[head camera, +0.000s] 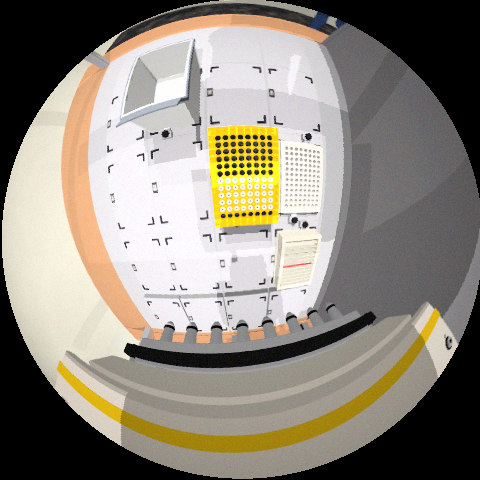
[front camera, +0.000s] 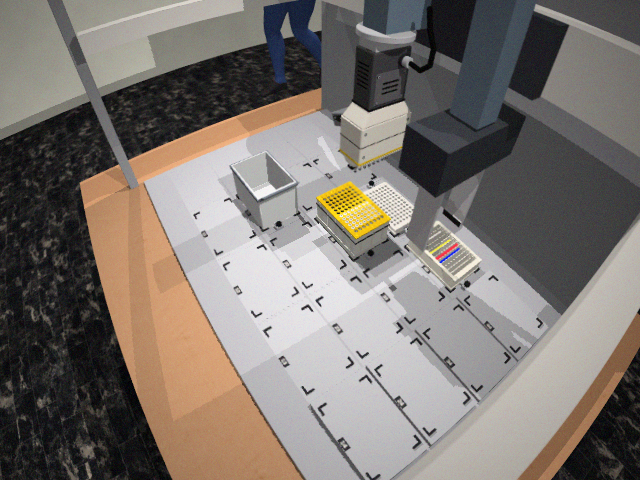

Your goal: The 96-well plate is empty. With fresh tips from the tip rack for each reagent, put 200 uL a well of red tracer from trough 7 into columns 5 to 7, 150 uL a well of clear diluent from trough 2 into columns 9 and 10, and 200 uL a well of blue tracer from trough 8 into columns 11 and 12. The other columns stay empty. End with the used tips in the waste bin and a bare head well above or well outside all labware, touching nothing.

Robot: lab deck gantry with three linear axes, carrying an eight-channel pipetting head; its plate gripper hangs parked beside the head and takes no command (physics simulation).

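Observation:
The pipetting head (front camera: pixel 374 126) hangs high; its nozzles (front camera: pixel 377 162) (head camera: pixel 242 330) are bare. A dark part of the parked plate gripper (front camera: pixel 337 119) shows beside the head; its fingers cannot be made out. The yellow tip rack (front camera: pixel 356 235) (head camera: pixel 245 222) has several empty rows at the bin side, white tips beyond, then an empty end row. The white plate (front camera: pixel 397 227) (head camera: pixel 300 210) beside it shows no colour. The cream trough block (front camera: pixel 454 281) (head camera: pixel 296 285) holds a red strip (front camera: pixel 446 252) (head camera: pixel 297 265); yellow (front camera: pixel 440 246) and blue (front camera: pixel 449 255) strips show in the front view.
The grey open waste bin (front camera: pixel 276 209) (head camera: pixel 175 117) stands beyond the rack. A dark block (front camera: pixel 454 144) on a blue-grey column (front camera: pixel 491 62), with a pale piece below, covers part of the trough block in the front view. A person's legs (front camera: pixel 289 31) show behind the deck.

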